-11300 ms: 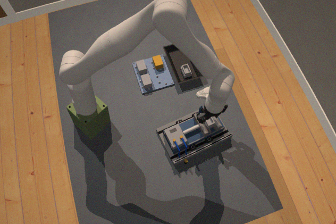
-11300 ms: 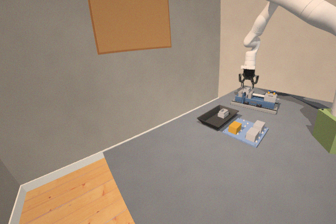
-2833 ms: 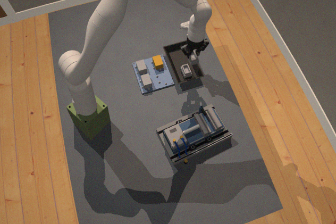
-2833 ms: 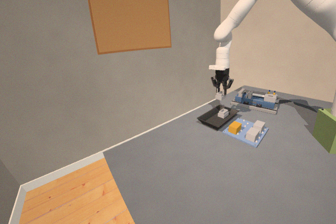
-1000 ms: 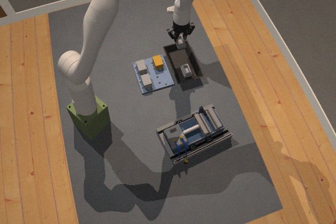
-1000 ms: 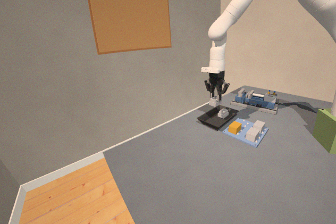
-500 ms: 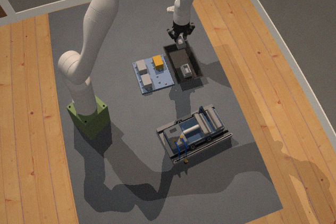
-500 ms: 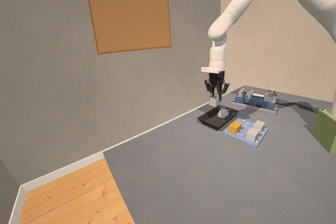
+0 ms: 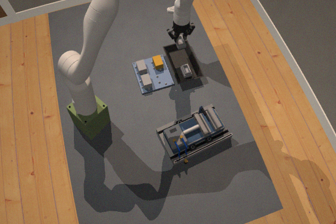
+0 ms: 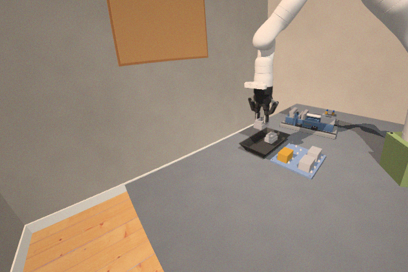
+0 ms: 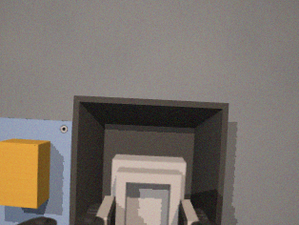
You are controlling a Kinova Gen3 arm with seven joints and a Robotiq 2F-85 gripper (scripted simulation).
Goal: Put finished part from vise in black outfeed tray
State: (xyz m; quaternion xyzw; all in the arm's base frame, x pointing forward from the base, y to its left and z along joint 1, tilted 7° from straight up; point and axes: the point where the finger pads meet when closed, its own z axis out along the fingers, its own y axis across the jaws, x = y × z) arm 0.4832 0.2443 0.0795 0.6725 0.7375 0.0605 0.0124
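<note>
The tray floor lies 10 mm ahead of my hand, 50 mm to the right of it and 160 mm below it. The rest, counted from my hand: orange block: 120 mm behind, 20 mm to the right, 140 mm below; then light blue fixture plate: 160 mm behind, 70 mm to the right, 160 mm below; then cylinder rod: 60 mm behind, 430 mm to the right, 90 mm below.
</note>
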